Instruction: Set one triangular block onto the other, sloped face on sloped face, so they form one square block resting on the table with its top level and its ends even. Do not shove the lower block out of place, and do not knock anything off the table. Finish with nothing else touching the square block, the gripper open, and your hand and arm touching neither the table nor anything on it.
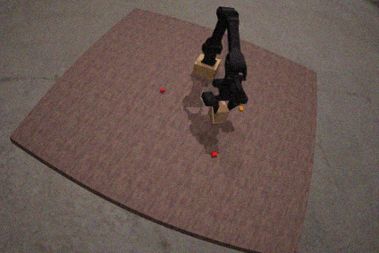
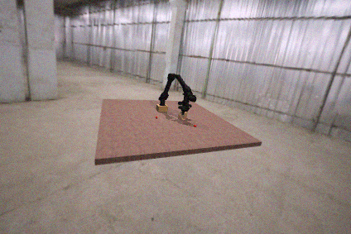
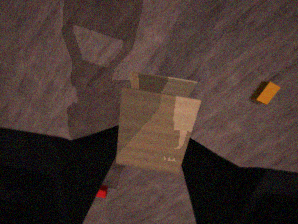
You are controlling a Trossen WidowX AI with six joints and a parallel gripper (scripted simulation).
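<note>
The orange cube is 130 mm behind my gripper tip, 70 mm to the left of it and 50 mm below it. Also, from my gripper tip: small red piece: 40 mm behind, 280 mm to the right, 50 mm below; then tan triangular block: 10 mm above.
</note>
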